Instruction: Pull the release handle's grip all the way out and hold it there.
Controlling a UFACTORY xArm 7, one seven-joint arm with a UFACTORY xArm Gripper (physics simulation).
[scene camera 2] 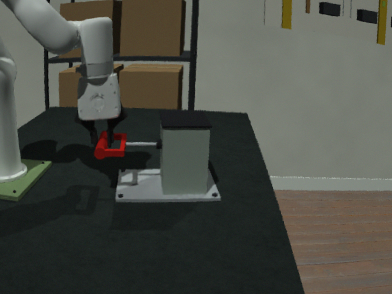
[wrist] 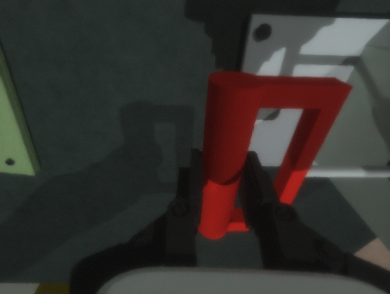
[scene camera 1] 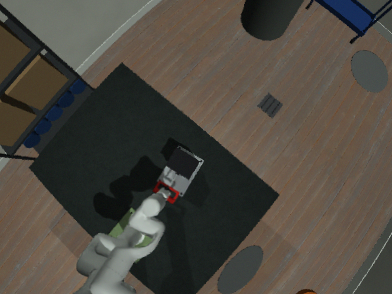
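The release handle's red grip (scene camera 1: 173, 199) (scene camera 2: 101, 151) (wrist: 229, 130) is a thick round bar on a rectangular red frame. A thin metal rod (scene camera 2: 142, 144) (wrist: 350, 172) shows between the red frame and the grey-green housing (scene camera 2: 185, 160), which has a black top (scene camera 1: 184, 162). The housing stands on a light grey base plate (scene camera 2: 140, 193) (wrist: 315, 37). My gripper (scene camera 2: 102, 143) (wrist: 220, 166) is shut on the grip from above, one finger on each side of the bar. The grip is above the table, beyond the base plate's left edge in scene camera 2. The arm hides the fingers in scene camera 1.
The arm's green mounting plate (scene camera 1: 120, 226) (scene camera 2: 37, 172) (wrist: 12, 125) is on the black table (scene camera 1: 230, 195) (scene camera 2: 235, 245), left of the housing in scene camera 2. A shelf rack (scene camera 2: 193, 85) with brown boxes (scene camera 2: 152, 30) stands behind. A dark round bin (scene camera 1: 267, 22) stands on the floor.
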